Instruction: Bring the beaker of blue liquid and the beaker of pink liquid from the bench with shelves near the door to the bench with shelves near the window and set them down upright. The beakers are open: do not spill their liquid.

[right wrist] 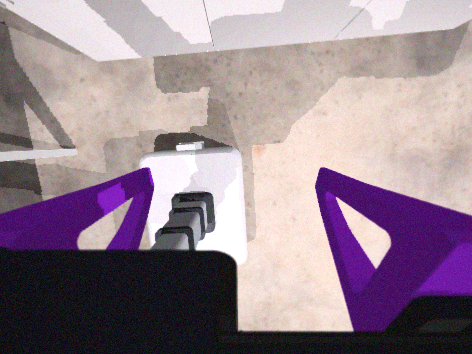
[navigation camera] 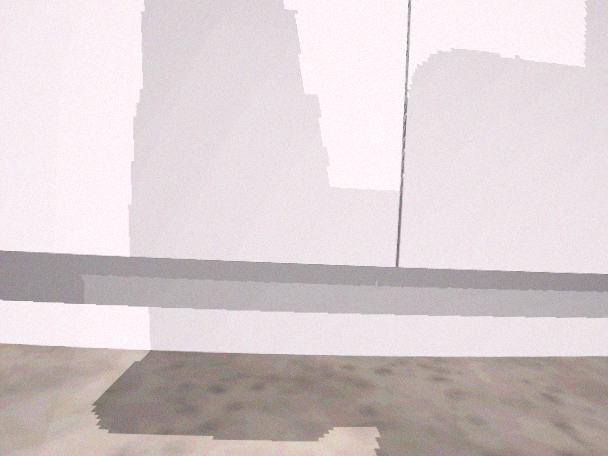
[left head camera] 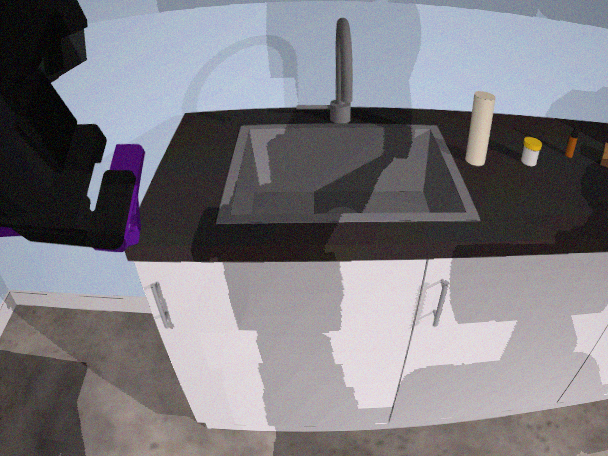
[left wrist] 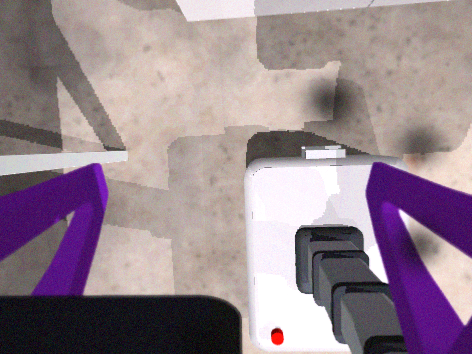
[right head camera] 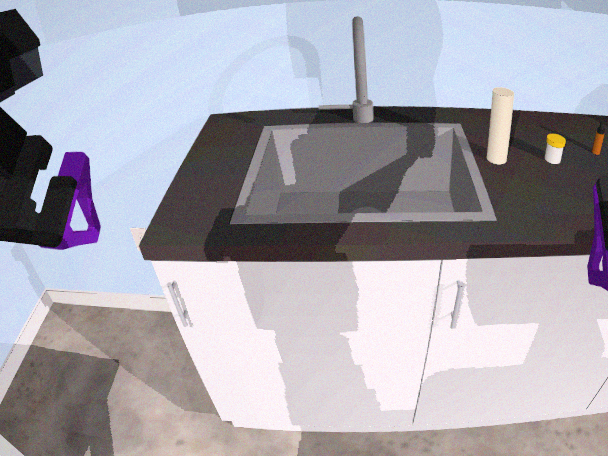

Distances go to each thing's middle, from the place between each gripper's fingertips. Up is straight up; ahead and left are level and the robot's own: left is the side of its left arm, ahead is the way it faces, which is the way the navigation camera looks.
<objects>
Right now my right hand is 77 cm short of the cream cylinder (right head camera: pixel 502 98), 27 cm above it and 9 cm to the left of it.
My left gripper is now 740 mm short of the cream cylinder, 560 mm to the left of it and 290 mm above it.
</objects>
